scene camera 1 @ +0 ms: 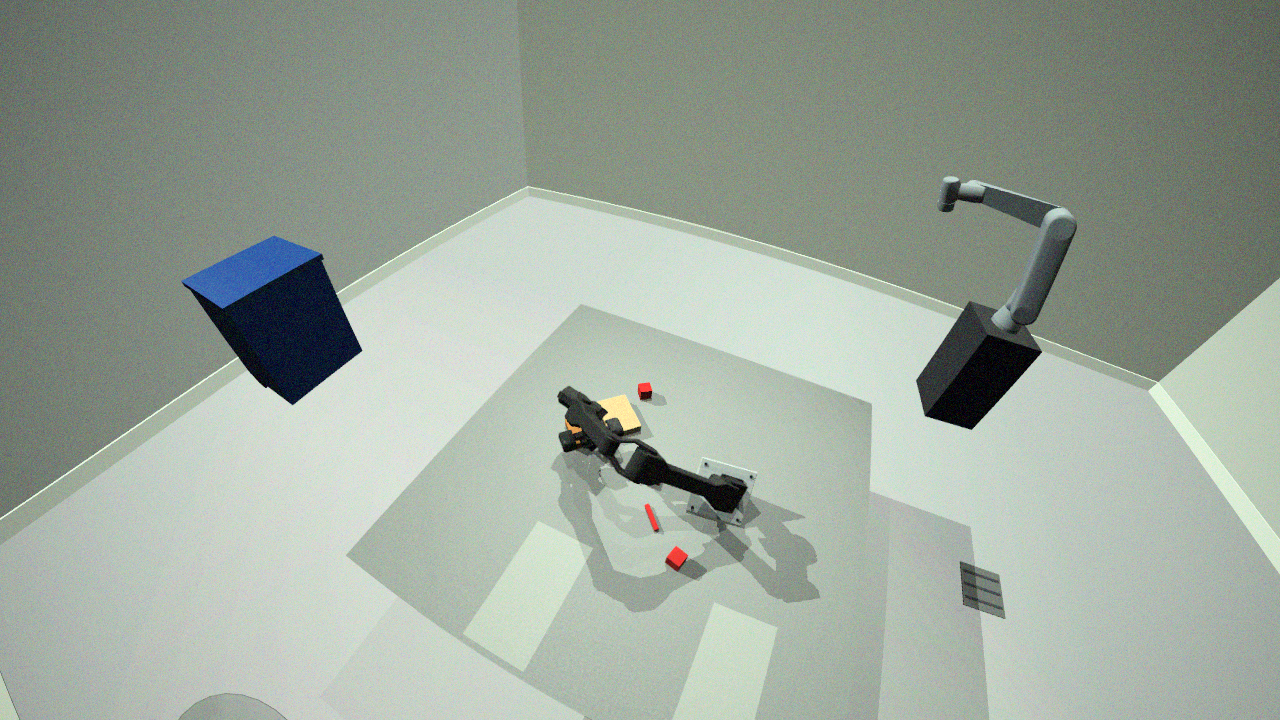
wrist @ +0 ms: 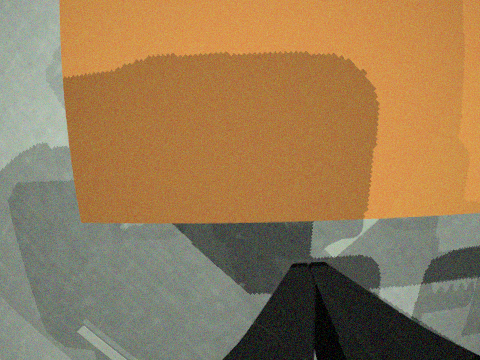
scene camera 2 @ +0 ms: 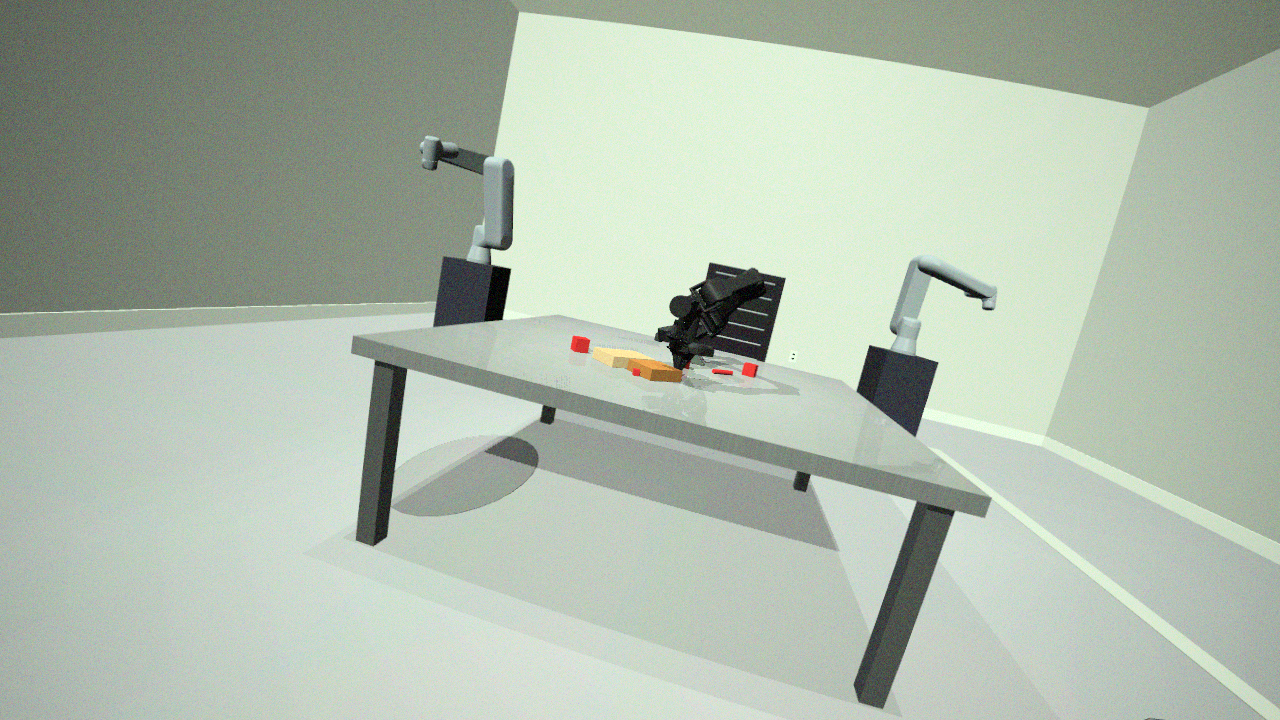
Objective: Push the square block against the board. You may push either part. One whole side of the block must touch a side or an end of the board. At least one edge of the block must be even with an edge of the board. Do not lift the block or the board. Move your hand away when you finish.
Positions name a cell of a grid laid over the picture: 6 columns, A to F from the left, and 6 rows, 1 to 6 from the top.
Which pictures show my gripper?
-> Scene camera 1, the wrist view and scene camera 2: all of them.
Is my gripper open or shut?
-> Shut.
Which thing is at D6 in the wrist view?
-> My gripper.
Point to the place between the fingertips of my gripper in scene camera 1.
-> C4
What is my gripper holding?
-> Nothing.
